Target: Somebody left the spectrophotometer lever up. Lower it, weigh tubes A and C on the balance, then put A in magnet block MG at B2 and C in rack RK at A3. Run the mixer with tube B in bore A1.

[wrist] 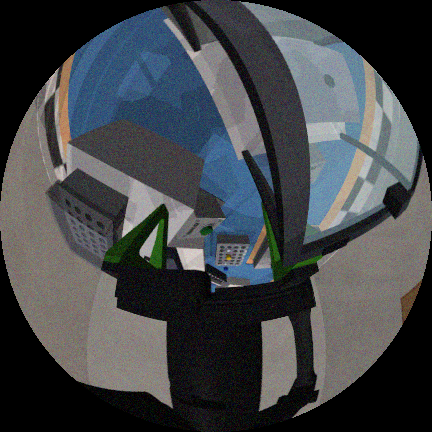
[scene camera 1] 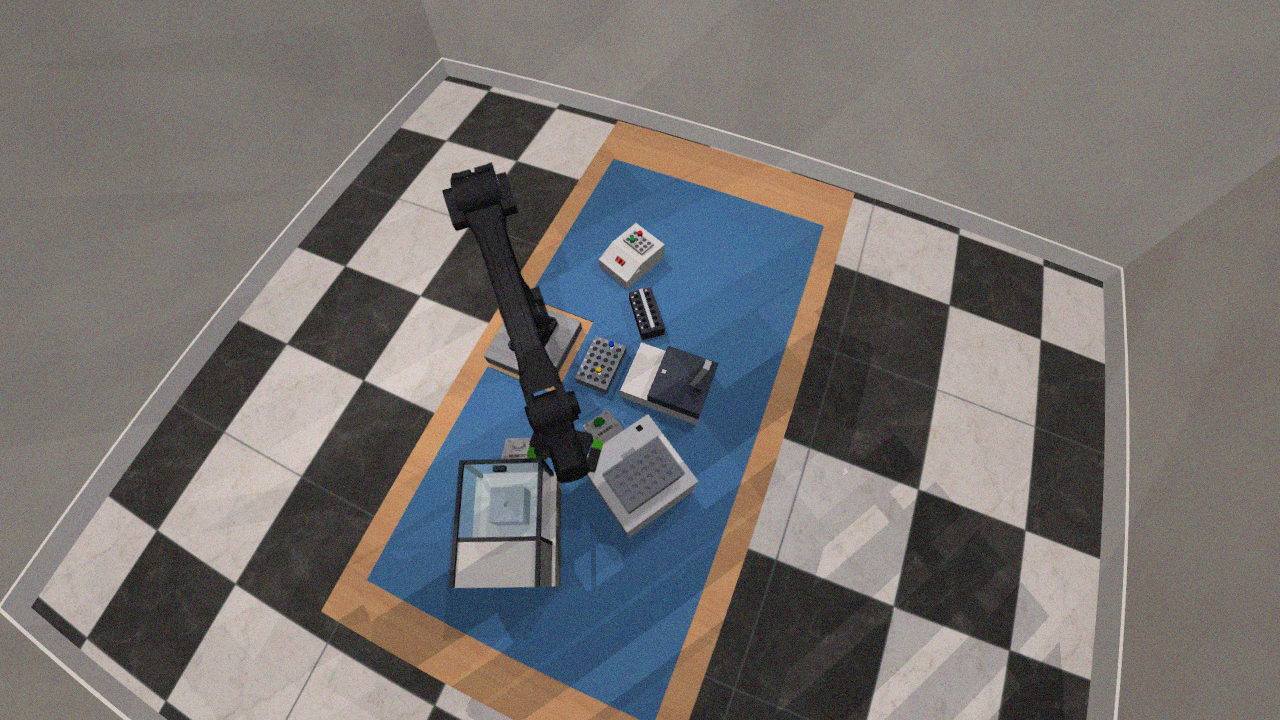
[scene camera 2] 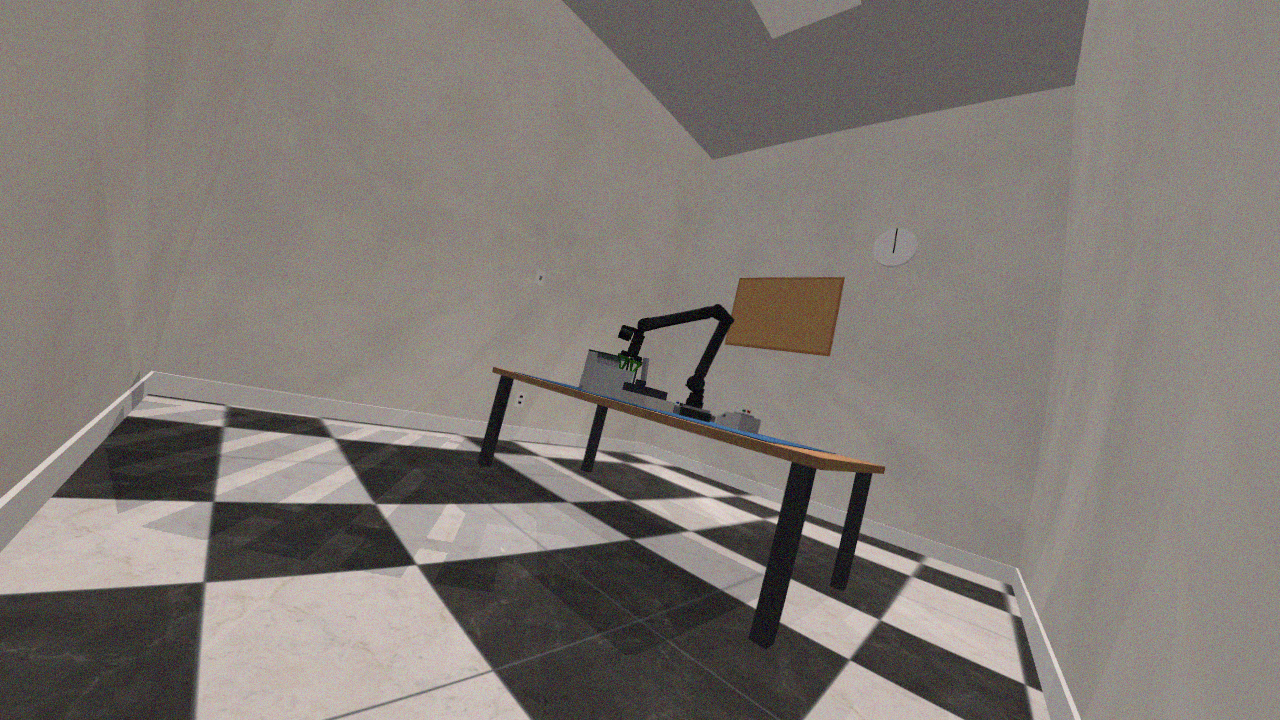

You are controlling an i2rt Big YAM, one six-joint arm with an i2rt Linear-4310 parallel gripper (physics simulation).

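Frame: origin at the arm's base, x back, y right, z up, level; millimetres.
Where they show: gripper, fingertip midpoint: [wrist: 212, 202].
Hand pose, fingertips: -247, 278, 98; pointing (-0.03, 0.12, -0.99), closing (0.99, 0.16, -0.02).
Things, the pixels of their top centre, and the offset from my fingertips, as dx, dy, dz. "spot": a spot on its surface instead.
- glass-walled balance, top centre: [scene camera 1: 497, 496] [scene camera 2: 622, 356] +79, +129, +88
- grey rack, top centre: [scene camera 1: 600, 362] [wrist: 230, 255] +57, -276, -104
- yellow-capped tube, top centre: [scene camera 1: 598, 369] [wrist: 228, 258] +47, -247, -80
- blue-capped tube, top centre: [scene camera 1: 611, 343] +47, -323, -80
- black block with a pale strip, top centre: [scene camera 1: 646, 307] [wrist: 211, 281] [scene camera 2: 696, 407] +4, -457, -86
- dark device, surface spot: [scene camera 1: 641, 371] spot: -50, -284, -89
- lever-like grey part, surface spot: [scene camera 1: 705, 370] spot: -200, -279, +58
- large white device, surface spot: [scene camera 1: 622, 514] spot: -147, +59, +0
- button box, top centre: [scene camera 1: 518, 444] +138, -1, -59
- small white device, top centre: [scene camera 1: 631, 247] [scene camera 2: 739, 412] [wrist: 232, 295] +110, -607, -64
My gripper [scene camera 1: 565, 449] [scene camera 2: 630, 362] [wrist: 212, 202] is open and empty, over the near corner of the glass-walled balance [scene camera 1: 501, 539] [wrist: 295, 125]; in the wrist view its dark frame crosses in front of the right finger. The grey rack [scene camera 1: 587, 376] [wrist: 242, 249] holds a yellow-capped tube [scene camera 1: 598, 368] [wrist: 229, 258] and a blue-capped tube [scene camera 1: 611, 343]. A black block with a pale strip [scene camera 1: 646, 311] lies beyond it. A white and dark device [scene camera 1: 641, 371] has a lever-like grey part [scene camera 1: 705, 370]; its position is unclear. Tube letters are unreadable.
A large white device [scene camera 1: 622, 514] with a holed grey block stands right of the balance. A box with a green button [scene camera 1: 601, 425] [wrist: 206, 230] is beside it. Another button box [scene camera 1: 515, 446] is behind the balance. A small white device [scene camera 1: 617, 261] holds red and green caps.
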